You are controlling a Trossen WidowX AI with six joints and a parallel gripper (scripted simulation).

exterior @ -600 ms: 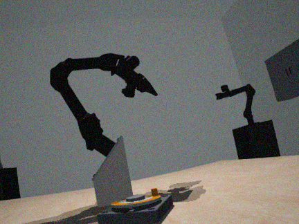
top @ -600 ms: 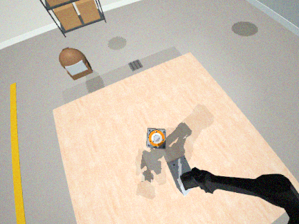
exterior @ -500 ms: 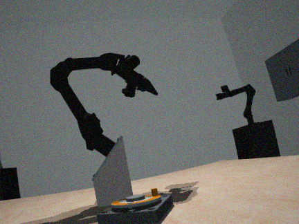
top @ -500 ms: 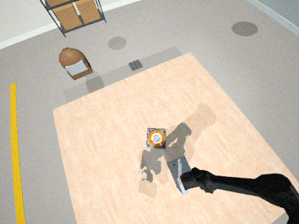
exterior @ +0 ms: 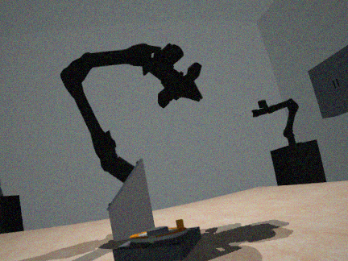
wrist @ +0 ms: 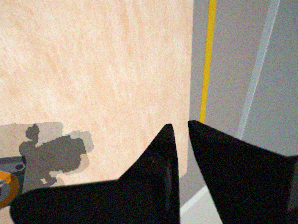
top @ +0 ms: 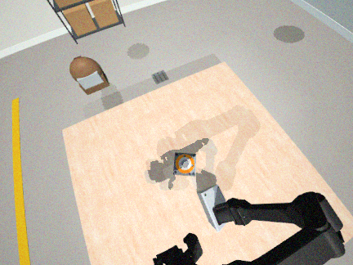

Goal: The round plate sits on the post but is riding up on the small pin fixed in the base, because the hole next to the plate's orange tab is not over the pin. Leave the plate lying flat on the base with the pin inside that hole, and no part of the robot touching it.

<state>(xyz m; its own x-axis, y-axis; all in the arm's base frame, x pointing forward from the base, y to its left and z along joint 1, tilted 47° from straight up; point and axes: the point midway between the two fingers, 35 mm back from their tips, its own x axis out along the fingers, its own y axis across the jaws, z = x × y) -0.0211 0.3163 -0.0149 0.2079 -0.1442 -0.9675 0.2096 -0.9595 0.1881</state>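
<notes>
Now: gripper tip 270 mm short of the square base, 200 mm to the left of it and 330 mm above it.
</notes>
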